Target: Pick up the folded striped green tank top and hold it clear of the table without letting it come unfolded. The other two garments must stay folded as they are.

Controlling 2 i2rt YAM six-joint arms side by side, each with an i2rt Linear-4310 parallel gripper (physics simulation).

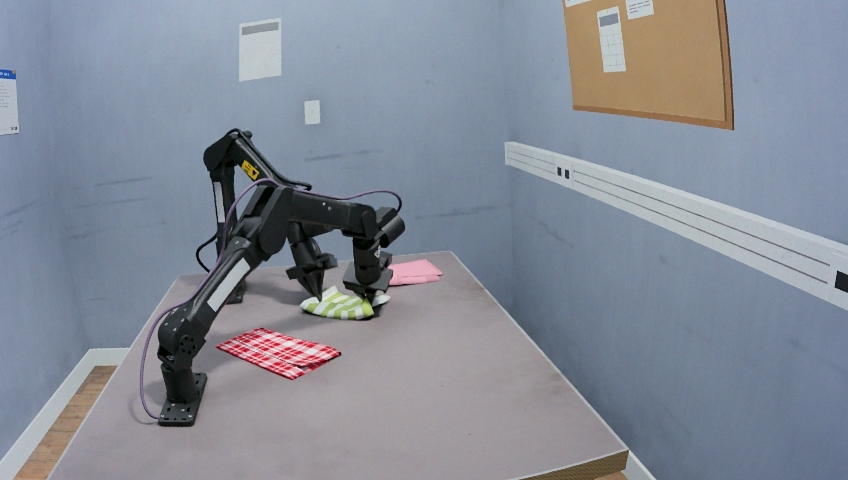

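Note:
The striped green tank top (342, 307) is a folded green-and-white bundle near the middle of the table, bunched up under both grippers, with a dark shadow below its right end. My left gripper (320, 296) is shut on its left part. My right gripper (369, 298) points straight down and is shut on its right part. The fingertips are small and partly hidden by the cloth. How far the cloth is off the table is hard to tell. A folded red-and-white checked garment (279, 352) lies flat in front. A folded pink garment (415, 272) lies behind, partly hidden by the right gripper.
The two black arms reach over the grey table (452, 386) from its left side. The near arm's base (178, 410) stands left of the checked garment. The table's right edge runs beside a blue wall with a white rail (654, 193) and a cork board (654, 65).

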